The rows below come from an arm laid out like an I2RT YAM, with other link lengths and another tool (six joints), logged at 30 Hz.
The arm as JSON. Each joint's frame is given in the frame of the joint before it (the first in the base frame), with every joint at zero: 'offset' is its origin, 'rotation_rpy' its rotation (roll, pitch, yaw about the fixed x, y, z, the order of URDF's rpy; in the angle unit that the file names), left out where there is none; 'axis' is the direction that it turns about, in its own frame. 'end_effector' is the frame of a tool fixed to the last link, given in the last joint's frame.
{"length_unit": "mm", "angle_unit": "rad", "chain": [
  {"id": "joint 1", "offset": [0.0, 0.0, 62.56], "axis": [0.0, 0.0, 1.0]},
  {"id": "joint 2", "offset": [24.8, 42.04, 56.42], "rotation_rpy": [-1.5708, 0.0, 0.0], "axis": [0.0, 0.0, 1.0]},
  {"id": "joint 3", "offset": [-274.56, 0.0, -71.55], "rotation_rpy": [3.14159, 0.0, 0.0], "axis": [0.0, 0.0, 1.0]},
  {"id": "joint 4", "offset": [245.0, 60.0, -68.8], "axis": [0.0, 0.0, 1.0]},
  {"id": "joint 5", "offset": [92.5, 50.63, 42.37], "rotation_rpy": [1.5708, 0.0, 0.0], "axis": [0.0, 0.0, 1.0]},
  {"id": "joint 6", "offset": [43.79, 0.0, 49.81], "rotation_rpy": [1.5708, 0.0, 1.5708], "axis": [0.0, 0.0, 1.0]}
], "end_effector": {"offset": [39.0, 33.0, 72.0], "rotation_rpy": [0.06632, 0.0, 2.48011]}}
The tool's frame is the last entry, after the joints.
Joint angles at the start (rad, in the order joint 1, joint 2, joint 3, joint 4, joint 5, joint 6): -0.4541, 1.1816, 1.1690, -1.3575, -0.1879, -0.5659
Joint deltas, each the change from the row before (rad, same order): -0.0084, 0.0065, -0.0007, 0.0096, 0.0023, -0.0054; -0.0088, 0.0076, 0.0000, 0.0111, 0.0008, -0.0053; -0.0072, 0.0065, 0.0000, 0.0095, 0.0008, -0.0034; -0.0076, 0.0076, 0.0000, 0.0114, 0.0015, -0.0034; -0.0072, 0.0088, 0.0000, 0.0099, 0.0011, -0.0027; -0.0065, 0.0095, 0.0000, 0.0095, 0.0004, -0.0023; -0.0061, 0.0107, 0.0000, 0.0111, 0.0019, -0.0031; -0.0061, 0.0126, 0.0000, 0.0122, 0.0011, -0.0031; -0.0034, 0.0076, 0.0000, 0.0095, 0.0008, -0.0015; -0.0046, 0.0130, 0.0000, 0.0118, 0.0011, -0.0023; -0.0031, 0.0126, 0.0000, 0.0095, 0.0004, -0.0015; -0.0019, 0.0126, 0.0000, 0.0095, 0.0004, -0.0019; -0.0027, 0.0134, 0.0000, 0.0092, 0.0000, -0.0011; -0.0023, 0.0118, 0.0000, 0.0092, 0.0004, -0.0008; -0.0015, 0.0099, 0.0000, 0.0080, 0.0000, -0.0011; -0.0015, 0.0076, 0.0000, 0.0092, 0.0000, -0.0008
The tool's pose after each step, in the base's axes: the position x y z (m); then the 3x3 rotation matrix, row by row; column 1 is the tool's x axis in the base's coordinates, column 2 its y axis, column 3 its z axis. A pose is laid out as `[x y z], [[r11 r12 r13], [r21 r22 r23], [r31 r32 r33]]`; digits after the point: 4 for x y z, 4 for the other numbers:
[0.1705 -0.1202 0.2164], [[-0.6926 0.6887 0.2146], [0.7095 0.7041 0.0301], [-0.1304 0.1731 -0.9762]]
[0.1723 -0.1233 0.2155], [[-0.6894 0.6909 0.2178], [0.7117 0.7021 0.0257], [-0.1351 0.1727 -0.9757]]
[0.1739 -0.1259 0.2147], [[-0.6861 0.6933 0.2204], [0.7141 0.6997 0.0219], [-0.1390 0.1724 -0.9752]]
[0.1757 -0.1290 0.2138], [[-0.6824 0.6960 0.2233], [0.7167 0.6972 0.0170], [-0.1438 0.1716 -0.9746]]
[0.1774 -0.1318 0.2126], [[-0.6788 0.6993 0.2240], [0.7197 0.6942 0.0138], [-0.1459 0.1705 -0.9745]]
[0.1792 -0.1345 0.2112], [[-0.6757 0.7023 0.2240], [0.7225 0.6913 0.0119], [-0.1465 0.1698 -0.9745]]
[0.1813 -0.1375 0.2096], [[-0.6732 0.7048 0.2237], [0.7245 0.6893 0.0085], [-0.1482 0.1677 -0.9746]]
[0.1837 -0.1406 0.2076], [[-0.6709 0.7073 0.2230], [0.7265 0.6872 0.0062], [-0.1489 0.1662 -0.9748]]
[0.1856 -0.1427 0.2065], [[-0.6691 0.7085 0.2243], [0.7276 0.6860 0.0037], [-0.1512 0.1657 -0.9745]]
[0.1881 -0.1455 0.2043], [[-0.6674 0.7105 0.2229], [0.7292 0.6843 0.0022], [-0.1509 0.1640 -0.9748]]
[0.1903 -0.1477 0.2020], [[-0.6666 0.7122 0.2202], [0.7305 0.6829 0.0026], [-0.1485 0.1626 -0.9755]]
[0.1927 -0.1497 0.1998], [[-0.6669 0.7127 0.2174], [0.7307 0.6827 0.0033], [-0.1461 0.1611 -0.9761]]
[0.1949 -0.1517 0.1972], [[-0.6662 0.7144 0.2140], [0.7321 0.6812 0.0047], [-0.1424 0.1598 -0.9768]]
[0.1971 -0.1537 0.1950], [[-0.6654 0.7159 0.2116], [0.7332 0.6799 0.0051], [-0.1402 0.1586 -0.9773]]
[0.1990 -0.1553 0.1931], [[-0.6652 0.7165 0.2101], [0.7336 0.6795 0.0057], [-0.1387 0.1579 -0.9777]]
[0.2009 -0.1569 0.1917], [[-0.6645 0.7167 0.2115], [0.7340 0.6792 0.0045], [-0.1404 0.1582 -0.9774]]

